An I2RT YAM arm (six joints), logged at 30 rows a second.
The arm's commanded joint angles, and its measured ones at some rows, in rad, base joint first. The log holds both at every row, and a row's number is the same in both.
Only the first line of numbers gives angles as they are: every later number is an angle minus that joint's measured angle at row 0.
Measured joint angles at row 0:
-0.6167 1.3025 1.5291 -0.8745 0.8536 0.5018
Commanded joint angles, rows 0 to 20:
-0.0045 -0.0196 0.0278 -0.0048 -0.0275 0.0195
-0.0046 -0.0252 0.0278 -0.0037 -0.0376 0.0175
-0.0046 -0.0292 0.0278 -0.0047 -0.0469 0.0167
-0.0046 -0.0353 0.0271 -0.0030 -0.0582 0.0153
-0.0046 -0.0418 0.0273 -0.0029 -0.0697 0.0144
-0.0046 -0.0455 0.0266 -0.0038 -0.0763 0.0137
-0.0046 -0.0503 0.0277 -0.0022 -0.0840 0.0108
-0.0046 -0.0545 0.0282 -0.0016 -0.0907 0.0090
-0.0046 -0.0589 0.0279 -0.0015 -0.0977 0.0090
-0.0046 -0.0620 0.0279 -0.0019 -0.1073 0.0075
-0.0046 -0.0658 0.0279 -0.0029 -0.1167 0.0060
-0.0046 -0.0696 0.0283 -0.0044 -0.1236 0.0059
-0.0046 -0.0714 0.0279 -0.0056 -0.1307 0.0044
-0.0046 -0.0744 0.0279 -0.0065 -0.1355 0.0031
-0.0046 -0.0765 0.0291 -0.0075 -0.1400 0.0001
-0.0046 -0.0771 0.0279 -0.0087 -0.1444 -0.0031
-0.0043 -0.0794 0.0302 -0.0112 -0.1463 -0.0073
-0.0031 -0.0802 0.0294 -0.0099 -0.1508 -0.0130
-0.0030 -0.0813 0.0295 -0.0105 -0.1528 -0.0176
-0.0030 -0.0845 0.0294 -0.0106 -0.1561 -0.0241
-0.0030 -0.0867 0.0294 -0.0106 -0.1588 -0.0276
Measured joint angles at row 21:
-0.0148 -0.0404 0.0000 0.0194 -0.1267 -0.0210
